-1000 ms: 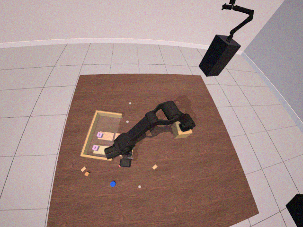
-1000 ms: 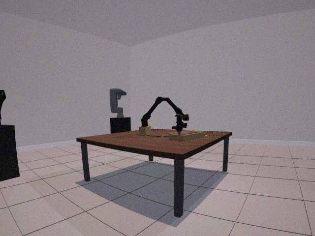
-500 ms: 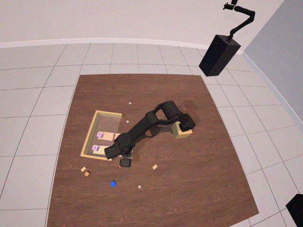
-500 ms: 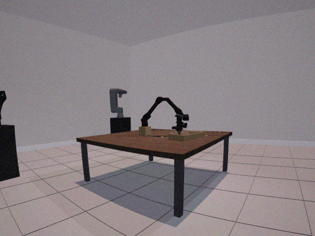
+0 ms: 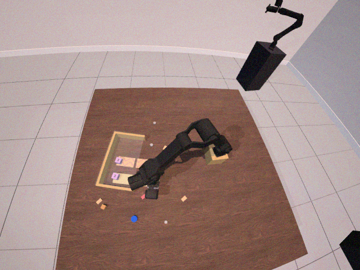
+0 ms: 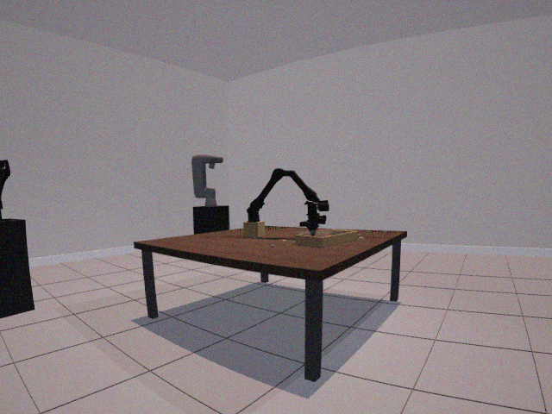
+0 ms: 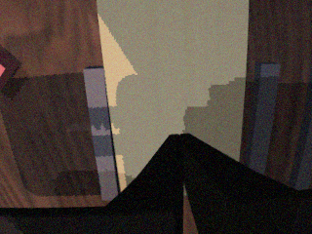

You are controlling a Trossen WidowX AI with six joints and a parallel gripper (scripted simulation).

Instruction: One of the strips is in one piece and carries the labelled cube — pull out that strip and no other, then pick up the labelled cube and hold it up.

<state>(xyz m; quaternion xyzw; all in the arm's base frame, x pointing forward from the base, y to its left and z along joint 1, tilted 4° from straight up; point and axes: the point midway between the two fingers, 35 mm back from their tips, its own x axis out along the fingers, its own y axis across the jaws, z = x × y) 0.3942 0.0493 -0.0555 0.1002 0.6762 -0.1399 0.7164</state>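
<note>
The plain strip lies 90 mm ahead of my gripper tip and 30 mm to the right of it. Also, from my gripper tip: pink-red block: 70 mm ahead, 60 mm to the left; blue disc: 140 mm ahead, 150 mm to the left.
</note>
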